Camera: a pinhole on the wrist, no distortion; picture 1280 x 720 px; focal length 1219.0 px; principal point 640.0 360.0 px. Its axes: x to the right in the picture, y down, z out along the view. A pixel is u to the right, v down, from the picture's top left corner.
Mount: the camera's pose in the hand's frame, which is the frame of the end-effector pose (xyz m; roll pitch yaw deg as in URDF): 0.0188 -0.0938 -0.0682 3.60 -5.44 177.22
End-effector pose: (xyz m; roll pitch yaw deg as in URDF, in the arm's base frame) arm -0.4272 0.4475 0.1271 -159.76 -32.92 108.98
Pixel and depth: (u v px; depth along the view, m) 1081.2 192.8 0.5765
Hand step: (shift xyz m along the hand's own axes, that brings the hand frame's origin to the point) -0.1291 0.0286 0.5194
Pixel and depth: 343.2 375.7 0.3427
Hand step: 0.1350 -0.0823 0.2646
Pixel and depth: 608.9 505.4 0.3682
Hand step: 0.0622 -0.1166 0.2995
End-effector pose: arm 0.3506 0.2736 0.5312 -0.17 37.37 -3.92
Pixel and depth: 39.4 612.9 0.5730
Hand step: 0.3504 -0.1927 0.4818
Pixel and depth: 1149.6 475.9 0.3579
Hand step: -0.0965 -0.0997 0.3037
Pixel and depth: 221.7 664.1 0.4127
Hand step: 0.1955 -0.1793 0.3348
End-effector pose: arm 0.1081 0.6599 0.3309 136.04 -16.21 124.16
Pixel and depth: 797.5 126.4 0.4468
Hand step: 0.0086 0.0203 0.3758
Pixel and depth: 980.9 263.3 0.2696
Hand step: -0.0290 -0.0532 0.2055
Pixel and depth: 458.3 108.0 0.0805
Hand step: 0.0393 -0.0731 0.0096
